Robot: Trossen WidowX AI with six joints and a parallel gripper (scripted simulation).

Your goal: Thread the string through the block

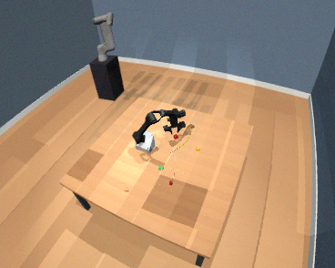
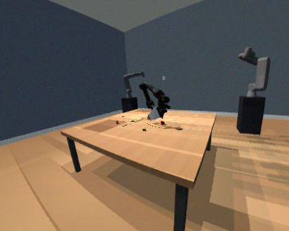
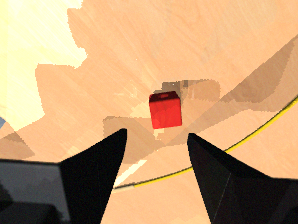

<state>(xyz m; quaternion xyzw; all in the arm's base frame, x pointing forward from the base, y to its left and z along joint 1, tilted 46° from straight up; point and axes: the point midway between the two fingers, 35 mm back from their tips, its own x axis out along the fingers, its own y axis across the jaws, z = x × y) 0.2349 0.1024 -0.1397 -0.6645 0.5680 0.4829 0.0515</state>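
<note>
The red block is 10 mm to the left of my gripper tip and 50 mm below it. Round my gripper tip: green piece 350 mm to the right, 50 mm below; then thin wooden stick 40 mm ahead, 130 mm to the right, 60 mm below; then yellow cube 230 mm ahead, 80 mm to the right, 50 mm below.
</note>
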